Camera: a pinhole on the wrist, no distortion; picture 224 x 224 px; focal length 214.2 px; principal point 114.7 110.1 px. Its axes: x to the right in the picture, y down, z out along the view. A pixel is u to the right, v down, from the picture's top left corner.
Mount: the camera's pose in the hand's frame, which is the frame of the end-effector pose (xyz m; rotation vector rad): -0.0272 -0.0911 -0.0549 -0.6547 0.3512 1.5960
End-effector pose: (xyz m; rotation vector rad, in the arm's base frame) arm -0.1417 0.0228 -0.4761 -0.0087 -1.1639 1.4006
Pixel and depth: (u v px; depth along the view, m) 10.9 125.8 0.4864
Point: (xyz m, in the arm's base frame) -0.3902 -0.3771 -0.3427
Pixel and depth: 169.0 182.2 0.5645
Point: -0.4722 -0.3091 -0.7453
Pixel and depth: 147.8 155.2 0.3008
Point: -0.2774 -0.1499 -0.5674
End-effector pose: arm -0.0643 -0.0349 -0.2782 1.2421 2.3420 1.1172
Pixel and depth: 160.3 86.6 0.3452
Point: 0.1725 0.0650 -0.2779
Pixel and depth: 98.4 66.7 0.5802
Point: 0.3294 0.2448 -0.4138
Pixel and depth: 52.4 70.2 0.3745
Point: 0.1555 0.1159 -0.4575
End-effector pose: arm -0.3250 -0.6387 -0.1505 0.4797 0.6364 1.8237
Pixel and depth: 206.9 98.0 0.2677
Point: -0.3638 -0.7295 0.0180
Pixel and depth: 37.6 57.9 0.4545
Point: -0.1122 -0.5810 0.2088
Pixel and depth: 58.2 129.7 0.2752
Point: -0.1738 -0.7024 0.0079
